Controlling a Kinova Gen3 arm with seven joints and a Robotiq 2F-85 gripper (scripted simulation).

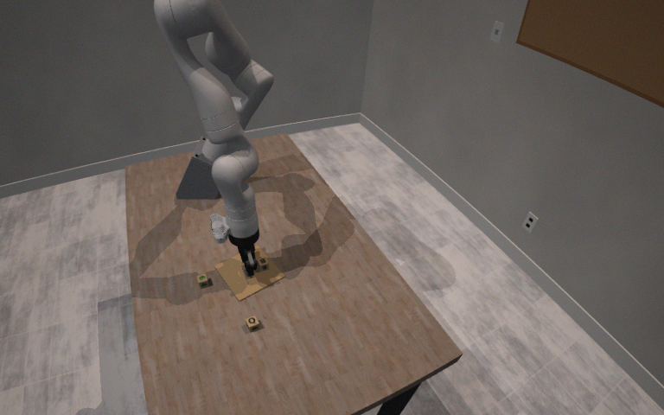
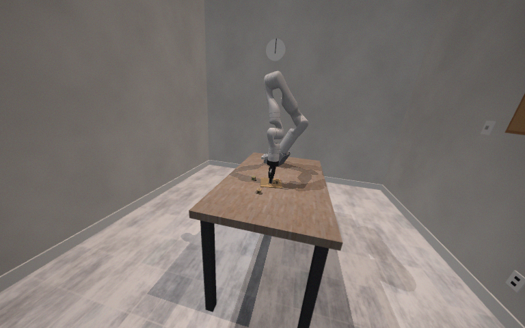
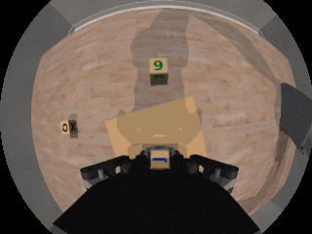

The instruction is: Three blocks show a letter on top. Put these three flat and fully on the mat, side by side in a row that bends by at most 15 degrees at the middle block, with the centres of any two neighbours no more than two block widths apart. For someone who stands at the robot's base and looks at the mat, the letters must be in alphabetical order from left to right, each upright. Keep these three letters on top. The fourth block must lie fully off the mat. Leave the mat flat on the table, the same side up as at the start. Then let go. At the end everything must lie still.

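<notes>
Right now my hand is 2 cm above the tan mat. Also, from my hand: block: 17 cm ahead, 2 cm to the right, 1 cm below.
</notes>
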